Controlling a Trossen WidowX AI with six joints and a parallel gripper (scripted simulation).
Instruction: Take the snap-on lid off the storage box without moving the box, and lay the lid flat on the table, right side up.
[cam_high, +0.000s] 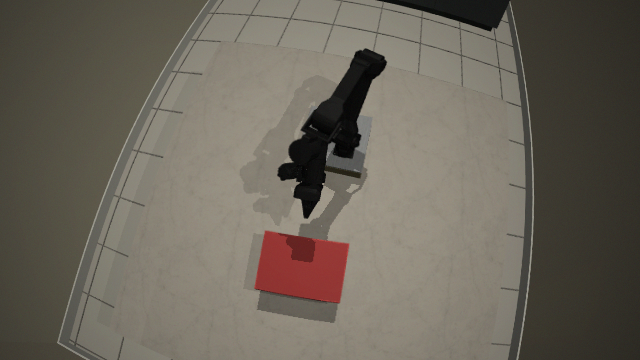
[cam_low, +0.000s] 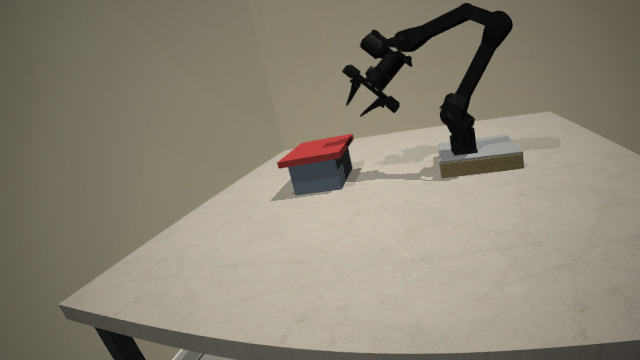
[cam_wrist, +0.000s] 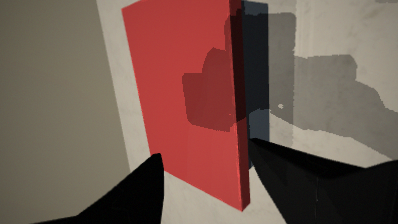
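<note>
The flat red lid lies 13 cm ahead of my gripper tip, 9 cm below it and 1 cm to the left of it. Also, from my gripper tip: blue-grey storage box: 14 cm below, 13 cm ahead, 1 cm to the left.
</note>
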